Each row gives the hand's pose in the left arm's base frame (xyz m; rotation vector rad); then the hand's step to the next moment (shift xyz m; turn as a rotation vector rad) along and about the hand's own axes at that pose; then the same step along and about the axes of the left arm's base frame.
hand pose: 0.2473 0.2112 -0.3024 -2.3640 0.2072 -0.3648
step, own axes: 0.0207 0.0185 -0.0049 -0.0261 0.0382 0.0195
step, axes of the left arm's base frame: 0.0172 -0.0217 -0.0051 -0.0202 -0.0087 -0.0451
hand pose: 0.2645 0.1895 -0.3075 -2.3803 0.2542 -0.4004
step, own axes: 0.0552 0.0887 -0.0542 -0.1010 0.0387 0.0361
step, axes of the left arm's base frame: 0.0260 -0.1144 -0.0094 -0.0843 0.0227 -0.0733
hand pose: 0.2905 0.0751 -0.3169 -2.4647 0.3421 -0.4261
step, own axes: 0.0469 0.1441 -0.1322 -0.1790 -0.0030 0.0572
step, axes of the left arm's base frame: -0.0275 -0.1978 0.0240 -0.1417 0.0928 -0.0814
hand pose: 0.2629 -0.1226 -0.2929 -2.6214 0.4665 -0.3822
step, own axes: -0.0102 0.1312 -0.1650 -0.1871 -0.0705 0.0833
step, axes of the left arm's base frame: -0.0991 -0.1691 0.0783 -0.1228 0.1626 -0.0735
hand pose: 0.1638 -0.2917 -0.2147 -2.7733 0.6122 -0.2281
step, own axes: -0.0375 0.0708 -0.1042 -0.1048 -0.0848 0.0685
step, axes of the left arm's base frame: -0.0833 -0.0709 0.0728 -0.0466 0.1358 -0.0476
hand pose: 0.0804 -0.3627 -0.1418 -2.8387 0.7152 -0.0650
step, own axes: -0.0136 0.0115 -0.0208 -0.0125 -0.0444 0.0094
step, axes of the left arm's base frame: -0.0193 -0.0075 0.0179 0.0105 0.0459 0.0005
